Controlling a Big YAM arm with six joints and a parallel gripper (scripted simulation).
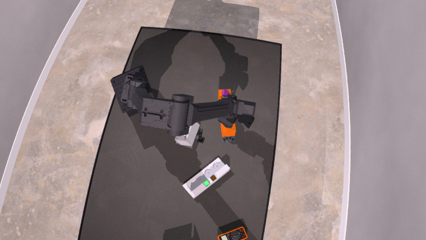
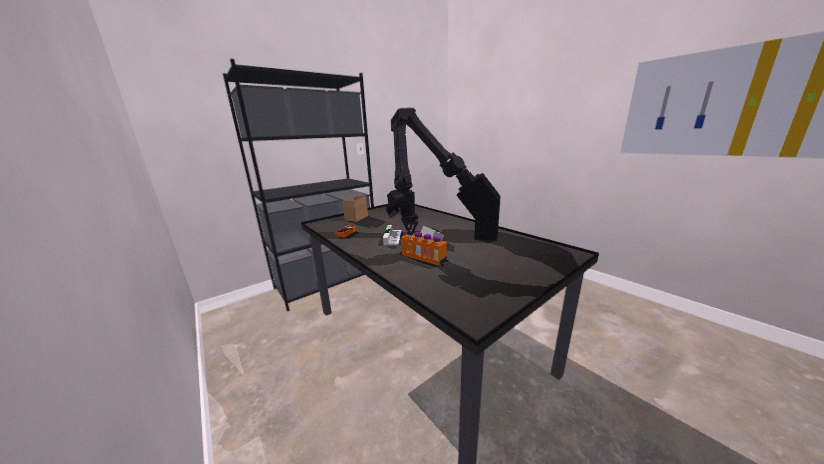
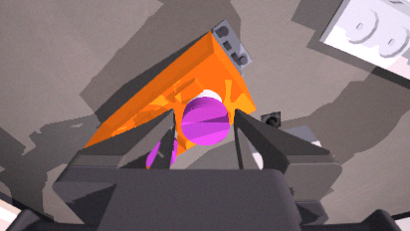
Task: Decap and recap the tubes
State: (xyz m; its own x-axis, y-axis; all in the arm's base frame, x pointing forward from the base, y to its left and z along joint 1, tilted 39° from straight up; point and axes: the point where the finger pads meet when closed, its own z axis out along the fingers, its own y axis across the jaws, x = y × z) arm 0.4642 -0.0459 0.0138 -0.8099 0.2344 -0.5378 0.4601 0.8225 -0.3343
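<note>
Now: hand right at the cap. Round my hand: green key (22 cm behind, 5 cm to the right, 5 cm below); then blue key (21 cm behind, 5 cm below); then key housing (20 cm behind, 3 cm to the right, 7 cm below).
</note>
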